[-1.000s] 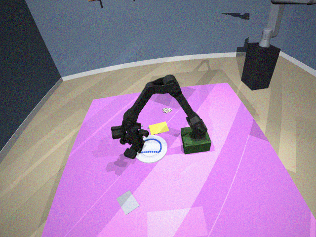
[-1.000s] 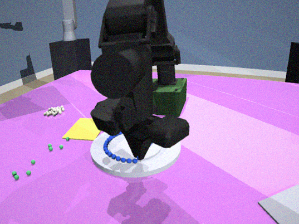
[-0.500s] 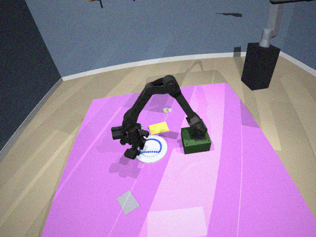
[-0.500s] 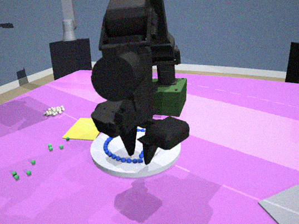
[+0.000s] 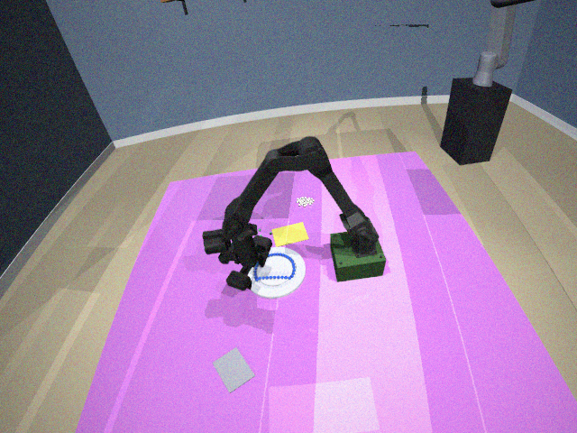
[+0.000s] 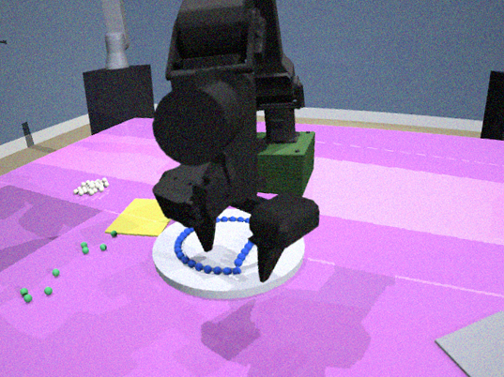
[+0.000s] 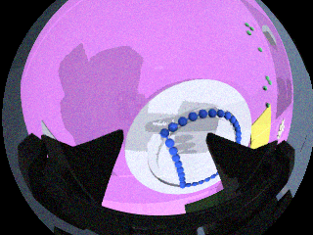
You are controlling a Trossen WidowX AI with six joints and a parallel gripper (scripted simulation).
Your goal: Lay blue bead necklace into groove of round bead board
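Right now the round white bead board is 60 mm behind my gripper tip, 20 mm to the right of it and 10 mm below it. The rest, counted from my gripper tip: yellow sheet (180 mm to the right, 130 mm behind, 20 mm below); grey tile (280 mm to the left, 80 mm ahead, 20 mm below); cube (350 mm to the right, 90 mm ahead, 10 mm below).
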